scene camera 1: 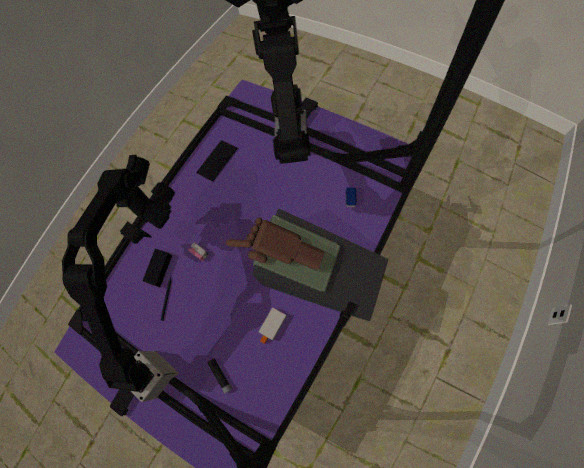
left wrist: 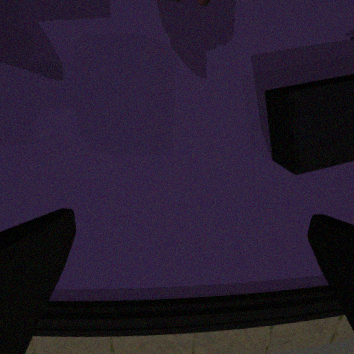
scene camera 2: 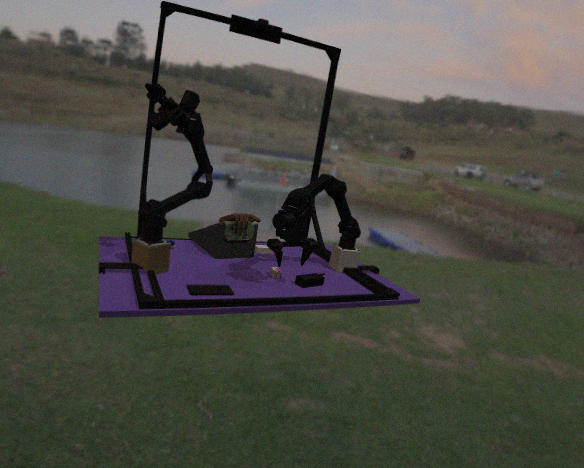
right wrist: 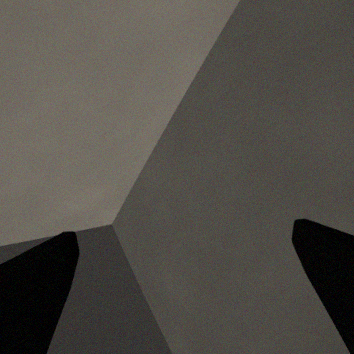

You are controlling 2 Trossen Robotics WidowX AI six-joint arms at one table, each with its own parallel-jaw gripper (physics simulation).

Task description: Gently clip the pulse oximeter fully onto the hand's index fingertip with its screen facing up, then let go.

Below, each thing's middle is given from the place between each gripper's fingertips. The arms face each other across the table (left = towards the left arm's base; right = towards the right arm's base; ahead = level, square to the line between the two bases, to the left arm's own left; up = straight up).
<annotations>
I see the grey-green pad (scene camera 1: 318, 279) 43 cm behind my left hand, 10 cm to the right of it and 4 cm above it. The rest, counted from my left hand: grey plate (scene camera 1: 358, 272): 49 cm behind, 11 cm to the right, 5 cm below.
Now: right hand 51 cm above the grey-green pad, 44 cm to the right of it and 29 cm past it. The rest, counted from my right hand: grey plate: 59 cm below, 43 cm to the left, 36 cm behind.
</annotations>
